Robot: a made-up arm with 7 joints. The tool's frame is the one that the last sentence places.
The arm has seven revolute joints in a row. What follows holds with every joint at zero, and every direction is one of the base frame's. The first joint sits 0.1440 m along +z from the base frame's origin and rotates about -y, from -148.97 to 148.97 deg. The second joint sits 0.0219 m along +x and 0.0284 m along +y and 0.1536 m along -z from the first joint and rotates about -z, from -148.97 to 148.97 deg. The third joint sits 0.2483 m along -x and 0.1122 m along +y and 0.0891 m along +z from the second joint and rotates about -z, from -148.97 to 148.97 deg. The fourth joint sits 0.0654 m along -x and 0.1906 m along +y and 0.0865 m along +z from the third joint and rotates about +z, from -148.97 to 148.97 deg. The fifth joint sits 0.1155 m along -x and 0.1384 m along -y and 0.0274 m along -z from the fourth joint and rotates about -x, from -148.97 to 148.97 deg. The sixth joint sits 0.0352 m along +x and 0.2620 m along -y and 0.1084 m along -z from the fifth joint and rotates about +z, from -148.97 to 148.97 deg. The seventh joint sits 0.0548 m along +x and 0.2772 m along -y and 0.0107 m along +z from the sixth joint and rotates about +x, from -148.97 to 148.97 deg. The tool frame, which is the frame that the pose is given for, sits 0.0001 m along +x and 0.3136 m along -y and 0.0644 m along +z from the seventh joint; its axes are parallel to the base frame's.
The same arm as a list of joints. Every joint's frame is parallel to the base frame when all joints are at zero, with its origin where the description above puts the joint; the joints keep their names.
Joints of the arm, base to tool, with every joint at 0 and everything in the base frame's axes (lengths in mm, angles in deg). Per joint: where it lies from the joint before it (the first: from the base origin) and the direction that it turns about. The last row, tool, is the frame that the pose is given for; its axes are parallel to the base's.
joint 1: xyz 0.0 0.0 144.0 axis -y
joint 2: xyz 21.9 28.4 -153.6 axis -z
joint 3: xyz -248.3 112.2 89.1 axis -z
joint 4: xyz -65.4 190.6 86.5 axis +z
joint 5: xyz -115.5 -138.4 -27.4 axis -x
joint 6: xyz 35.2 -262.0 -108.4 axis +z
joint 7: xyz 54.8 -277.2 10.7 axis +x
tool: xyz 0.1 -313.6 64.4
Joint limits (deg, base to tool): -148.97..148.97 -148.97..148.97 -148.97..148.97 -148.97..148.97 -148.97..148.97 -148.97..148.97 -148.97..148.97

